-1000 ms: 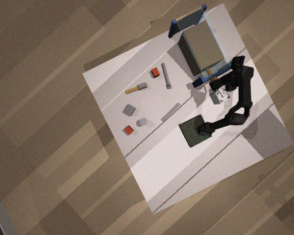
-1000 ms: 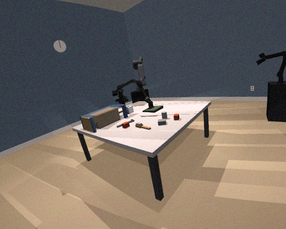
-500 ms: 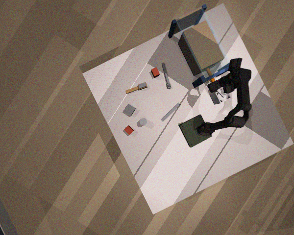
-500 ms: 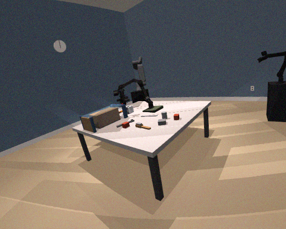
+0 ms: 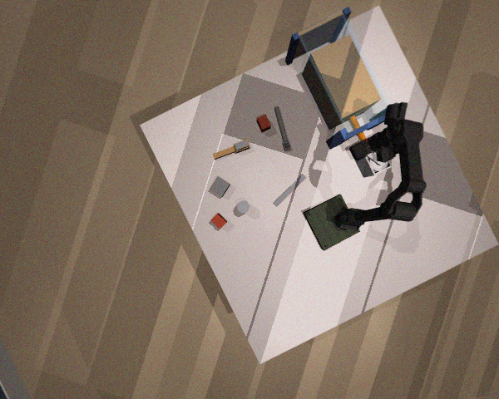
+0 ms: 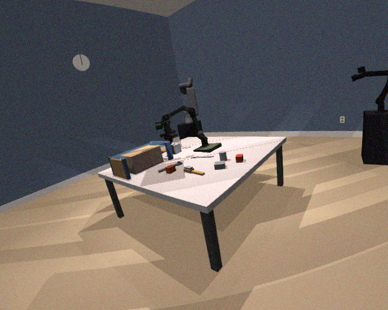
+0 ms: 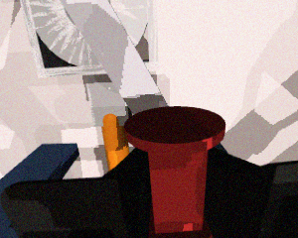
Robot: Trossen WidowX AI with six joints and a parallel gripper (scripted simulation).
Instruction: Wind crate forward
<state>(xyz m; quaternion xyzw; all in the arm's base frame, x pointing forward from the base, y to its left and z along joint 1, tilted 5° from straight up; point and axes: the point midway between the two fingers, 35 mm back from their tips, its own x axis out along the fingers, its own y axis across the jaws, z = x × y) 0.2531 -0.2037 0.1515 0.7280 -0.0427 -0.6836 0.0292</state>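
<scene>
Now: gripper tip 4 cm past the winch handle, 2 cm to the left of it and 1 cm above it. Also, from my gripper tip: blue frame 7 cm ahead, 5 cm to the right, 1 cm below; red knob 2 cm above; grey winch 11 cm behind, 5 cm to the right, 8 cm below.
</scene>
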